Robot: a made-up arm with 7 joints. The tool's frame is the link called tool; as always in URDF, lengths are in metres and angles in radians.
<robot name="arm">
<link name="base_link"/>
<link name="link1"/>
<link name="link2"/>
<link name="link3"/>
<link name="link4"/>
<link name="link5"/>
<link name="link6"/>
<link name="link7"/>
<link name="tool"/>
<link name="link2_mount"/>
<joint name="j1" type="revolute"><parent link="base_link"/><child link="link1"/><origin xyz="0.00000 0.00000 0.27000" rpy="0.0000 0.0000 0.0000"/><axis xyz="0 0 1"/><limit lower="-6.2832" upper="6.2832" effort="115" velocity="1.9"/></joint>
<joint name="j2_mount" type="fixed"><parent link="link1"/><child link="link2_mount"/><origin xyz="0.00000 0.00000 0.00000" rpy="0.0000 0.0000 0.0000"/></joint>
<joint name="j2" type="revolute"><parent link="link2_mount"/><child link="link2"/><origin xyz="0.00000 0.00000 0.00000" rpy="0.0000 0.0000 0.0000"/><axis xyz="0 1 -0.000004"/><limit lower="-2.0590" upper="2.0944" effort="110" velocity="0.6"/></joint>
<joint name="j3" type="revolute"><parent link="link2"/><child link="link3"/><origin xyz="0.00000 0.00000 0.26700" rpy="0.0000 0.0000 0.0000"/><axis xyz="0 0 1"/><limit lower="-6.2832" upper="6.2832" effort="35" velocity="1.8"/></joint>
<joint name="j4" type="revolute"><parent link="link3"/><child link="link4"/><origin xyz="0.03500 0.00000 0.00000" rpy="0.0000 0.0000 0.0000"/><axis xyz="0 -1 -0.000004"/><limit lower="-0.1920" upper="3.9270" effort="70" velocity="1.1"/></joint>
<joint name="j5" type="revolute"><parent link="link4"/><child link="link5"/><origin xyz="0.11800 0.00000 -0.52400" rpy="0.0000 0.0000 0.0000"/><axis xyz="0 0.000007 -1"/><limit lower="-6.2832" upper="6.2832" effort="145" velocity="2.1"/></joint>
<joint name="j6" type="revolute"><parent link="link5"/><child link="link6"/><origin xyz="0.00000 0.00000 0.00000" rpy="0.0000 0.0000 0.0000"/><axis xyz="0 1 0.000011"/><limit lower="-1.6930" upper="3.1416" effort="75" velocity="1.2"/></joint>
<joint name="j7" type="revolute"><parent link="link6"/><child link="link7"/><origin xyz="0.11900 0.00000 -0.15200" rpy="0.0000 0.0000 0.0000"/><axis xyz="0 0.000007 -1"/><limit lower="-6.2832" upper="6.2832" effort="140" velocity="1.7"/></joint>
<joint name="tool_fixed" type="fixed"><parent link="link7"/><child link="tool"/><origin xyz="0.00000 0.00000 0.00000" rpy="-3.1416 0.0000 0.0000"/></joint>
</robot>
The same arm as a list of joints. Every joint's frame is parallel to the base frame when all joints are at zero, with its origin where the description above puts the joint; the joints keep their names.
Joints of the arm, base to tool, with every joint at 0 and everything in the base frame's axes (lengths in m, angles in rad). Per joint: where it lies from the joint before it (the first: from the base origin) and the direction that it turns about. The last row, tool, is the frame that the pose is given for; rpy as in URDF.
j1: axis 0 0 1 origin 0.0000 0.0000 0.2700
j2: axis 0 1 0 origin 0.0000 0.0000 0.0000
j3: axis 0 0 1 origin 0.0000 0.0000 0.2670
j4: axis 0 -1 0 origin 0.0350 0.0000 0.0000
j5: axis 0 0 -1 origin 0.1180 0.0000 -0.5240
j6: axis 0 1 0 origin 0.0000 0.0000 0.0000
j7: axis 0 0 -1 origin 0.1190 0.0000 -0.1520
tool: origin 0.0000 0.0000 0.0000 rpy 3.1416 0.0000 0.0000
Joint limits (rad, base to tool): -6.2832..6.2832 -2.0590..2.0944 -6.2832..6.2832 -0.1920..3.9270 -6.2832..6.2832 -1.6930..3.1416 -6.2832..6.2832

